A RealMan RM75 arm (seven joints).
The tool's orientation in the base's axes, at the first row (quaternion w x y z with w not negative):
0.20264 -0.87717 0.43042 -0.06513
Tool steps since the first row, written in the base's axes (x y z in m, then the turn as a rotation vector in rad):
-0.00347 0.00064 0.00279 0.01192 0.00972 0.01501
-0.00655 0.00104 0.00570 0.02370 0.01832 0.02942
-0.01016 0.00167 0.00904 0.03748 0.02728 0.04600
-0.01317 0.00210 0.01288 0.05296 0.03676 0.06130
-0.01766 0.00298 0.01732 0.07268 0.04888 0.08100
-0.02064 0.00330 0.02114 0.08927 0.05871 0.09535
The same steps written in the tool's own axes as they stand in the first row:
-0.00282 0.00103 -0.00335 -0.00110 -0.02018 -0.00730
-0.00522 0.00186 -0.00676 -0.00137 -0.03941 -0.01443
-0.00816 0.00277 -0.01065 -0.00081 -0.06118 -0.02284
-0.01059 0.00315 -0.01489 0.00047 -0.08394 -0.02945
-0.01434 0.00411 -0.01996 0.00206 -0.11305 -0.03804
-0.01667 0.00453 -0.02420 0.00382 -0.13643 -0.04336

